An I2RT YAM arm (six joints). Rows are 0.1 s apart.
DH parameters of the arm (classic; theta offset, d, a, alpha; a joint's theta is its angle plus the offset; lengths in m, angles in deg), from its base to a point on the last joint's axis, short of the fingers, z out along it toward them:
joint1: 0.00 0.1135 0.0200 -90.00
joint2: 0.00 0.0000 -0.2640 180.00
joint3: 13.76 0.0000 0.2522 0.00
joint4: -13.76 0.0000 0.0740 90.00
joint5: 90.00 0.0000 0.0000 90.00
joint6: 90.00 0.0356 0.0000 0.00
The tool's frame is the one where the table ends.
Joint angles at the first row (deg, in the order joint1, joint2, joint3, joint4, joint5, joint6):
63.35, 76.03, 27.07, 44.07, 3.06, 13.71
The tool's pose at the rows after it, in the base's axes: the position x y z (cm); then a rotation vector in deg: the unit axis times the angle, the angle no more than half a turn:
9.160, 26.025, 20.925, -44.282, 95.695, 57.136
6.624, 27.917, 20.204, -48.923, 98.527, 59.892
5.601, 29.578, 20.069, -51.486, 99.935, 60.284
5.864, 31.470, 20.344, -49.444, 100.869, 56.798
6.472, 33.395, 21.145, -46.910, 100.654, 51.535
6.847, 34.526, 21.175, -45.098, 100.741, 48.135
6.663, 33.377, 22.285, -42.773, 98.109, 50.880
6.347, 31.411, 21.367, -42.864, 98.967, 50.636
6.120, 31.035, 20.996, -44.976, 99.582, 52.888
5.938, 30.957, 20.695, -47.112, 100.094, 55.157
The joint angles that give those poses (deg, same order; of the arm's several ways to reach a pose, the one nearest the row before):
71.52, 77.08, 28.48, 39.40, 7.11, 15.81
77.68, 80.40, 30.75, 37.01, 8.35, 18.18
80.33, 83.66, 34.09, 34.90, 8.96, 18.90
80.86, 87.53, 38.82, 33.05, 12.82, 18.90
80.86, 90.87, 44.44, 30.33, 17.74, 17.49
80.86, 93.43, 47.36, 29.54, 21.00, 16.88
80.86, 90.01, 44.93, 32.40, 21.01, 16.88
80.86, 86.76, 39.74, 33.49, 21.01, 17.40
80.86, 86.13, 38.50, 33.49, 18.20, 18.02
80.86, 86.13, 37.97, 33.49, 15.39, 18.54

